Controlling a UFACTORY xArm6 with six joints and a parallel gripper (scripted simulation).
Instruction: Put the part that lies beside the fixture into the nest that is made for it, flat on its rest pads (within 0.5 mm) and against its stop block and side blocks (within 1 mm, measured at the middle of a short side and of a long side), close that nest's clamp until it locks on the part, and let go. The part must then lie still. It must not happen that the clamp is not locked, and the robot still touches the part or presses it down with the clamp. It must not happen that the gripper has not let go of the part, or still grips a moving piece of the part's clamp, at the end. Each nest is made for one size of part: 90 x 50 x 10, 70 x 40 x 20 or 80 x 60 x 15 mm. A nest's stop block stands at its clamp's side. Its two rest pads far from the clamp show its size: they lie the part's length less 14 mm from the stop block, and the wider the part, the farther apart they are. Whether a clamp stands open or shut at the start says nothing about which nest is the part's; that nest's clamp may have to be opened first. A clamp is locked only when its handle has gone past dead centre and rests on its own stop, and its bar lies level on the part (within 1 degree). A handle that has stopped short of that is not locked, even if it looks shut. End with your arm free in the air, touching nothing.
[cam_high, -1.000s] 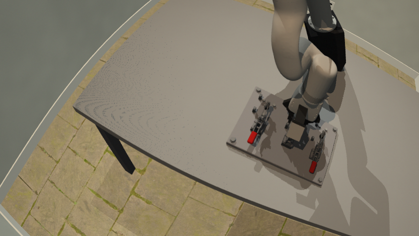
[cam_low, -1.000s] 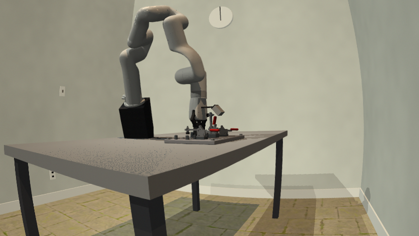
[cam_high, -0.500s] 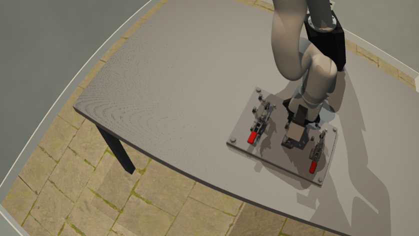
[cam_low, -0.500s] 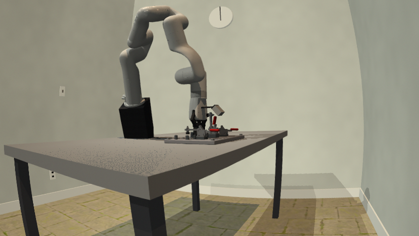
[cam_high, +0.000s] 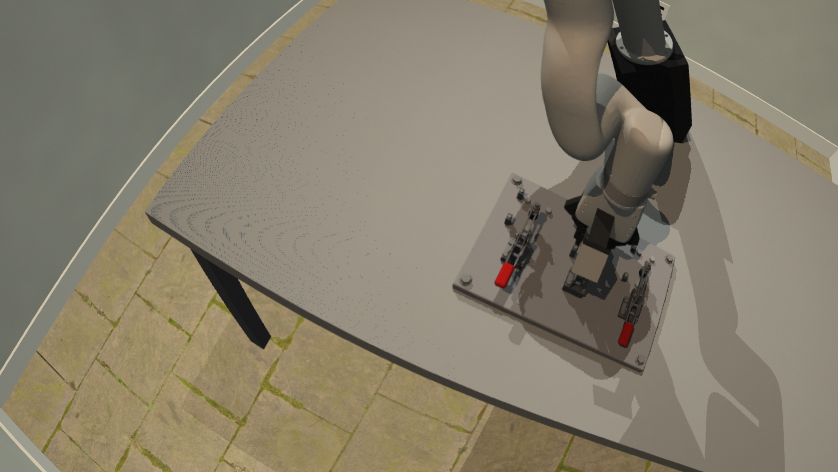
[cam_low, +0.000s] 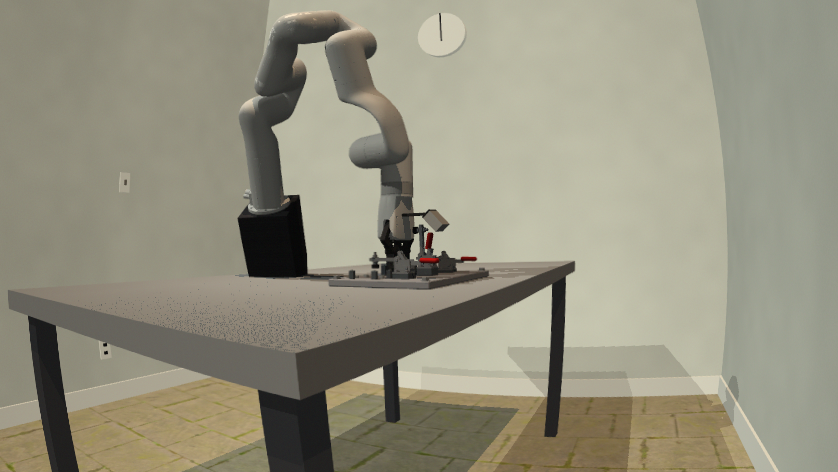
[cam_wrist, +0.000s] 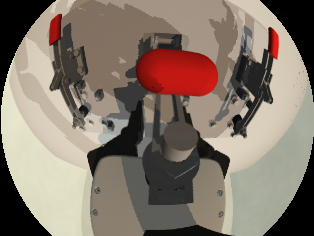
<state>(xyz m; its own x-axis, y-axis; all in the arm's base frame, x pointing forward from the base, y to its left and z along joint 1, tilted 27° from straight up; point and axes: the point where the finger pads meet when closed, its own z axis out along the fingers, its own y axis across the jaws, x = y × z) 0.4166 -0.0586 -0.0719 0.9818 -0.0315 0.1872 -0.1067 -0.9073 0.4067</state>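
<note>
The grey part is 1 cm below my hand. From my hand the other things lie so: toggle clamp: 6 cm ahead, 12 cm to the right, 1 cm above; then fixture plate: 4 cm ahead, 1 cm to the right, 4 cm below.
</note>
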